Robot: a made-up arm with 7 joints.
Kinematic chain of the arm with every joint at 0, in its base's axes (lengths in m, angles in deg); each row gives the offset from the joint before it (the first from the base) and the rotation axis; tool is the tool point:
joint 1: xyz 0 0.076 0 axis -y
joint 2: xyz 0 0.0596 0 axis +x
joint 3: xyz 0 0 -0.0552 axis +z
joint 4: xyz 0 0 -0.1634 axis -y
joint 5: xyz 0 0 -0.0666 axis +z
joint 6: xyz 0 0 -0.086 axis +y
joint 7: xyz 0 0 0 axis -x
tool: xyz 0 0 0
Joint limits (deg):
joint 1: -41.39..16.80
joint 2: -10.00..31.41
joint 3: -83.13..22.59
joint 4: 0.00..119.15
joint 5: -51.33..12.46
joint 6: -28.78..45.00
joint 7: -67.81..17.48
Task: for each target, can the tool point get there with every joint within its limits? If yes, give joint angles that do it. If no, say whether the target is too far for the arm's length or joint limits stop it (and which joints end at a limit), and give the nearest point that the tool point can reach.
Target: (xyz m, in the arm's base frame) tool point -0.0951 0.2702 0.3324
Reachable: no: joint limits stop it (at a limit: joint 1, joint 2, joint 3, joint 4) | nearest point 0.1457 0.2545 -0.0568 | short by 0.458 m
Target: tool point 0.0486 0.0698 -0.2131
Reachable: yes | joints -24.01 -0.30 -26.33 106.50 -9.45 28.03 -22.87
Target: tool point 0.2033 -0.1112 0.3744
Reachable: no: too far | nearest point 0.1278 0.0190 -0.0930 | short by 0.491 m
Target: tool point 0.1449 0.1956 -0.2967
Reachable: yes | joints 7.08 20.34 -25.98 51.43 -30.91 12.71 -31.94
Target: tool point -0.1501 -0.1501 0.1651
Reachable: no: joint limits stop it (at a limit: joint 1, joint 2, joint 3, joint 4) | nearest point -0.0668 -0.0198 -0.0999 | short by 0.307 m
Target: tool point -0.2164 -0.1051 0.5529
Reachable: no: too far | nearest point -0.0668 -0.0198 -0.0999 | short by 0.675 m
